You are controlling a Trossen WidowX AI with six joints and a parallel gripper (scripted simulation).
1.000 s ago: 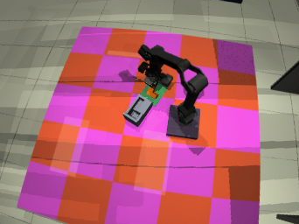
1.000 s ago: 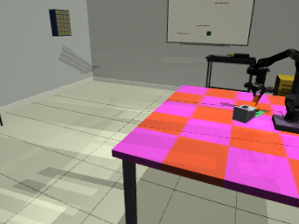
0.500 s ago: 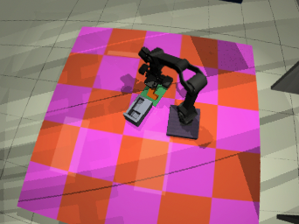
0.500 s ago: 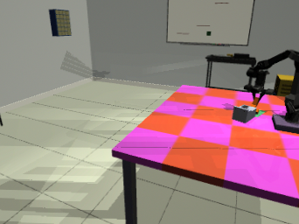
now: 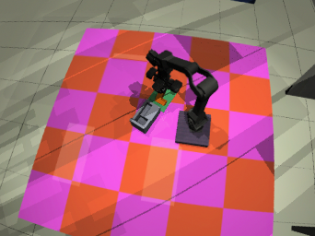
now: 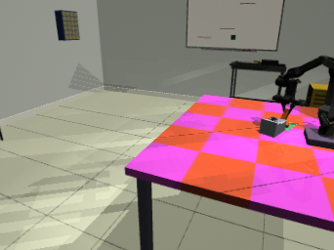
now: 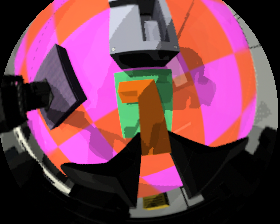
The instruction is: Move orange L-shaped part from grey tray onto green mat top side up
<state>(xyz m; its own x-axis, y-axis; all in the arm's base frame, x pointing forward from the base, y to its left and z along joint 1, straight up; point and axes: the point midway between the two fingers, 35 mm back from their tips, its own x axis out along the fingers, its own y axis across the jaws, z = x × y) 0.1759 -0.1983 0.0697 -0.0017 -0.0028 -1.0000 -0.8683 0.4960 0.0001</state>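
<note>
Right now the orange L-shaped part is 4 cm to the left of my gripper tip and 3 cm below it. Round my gripper tip: green mat 9 cm below, 2 cm to the left, 1 cm ahead.
</note>
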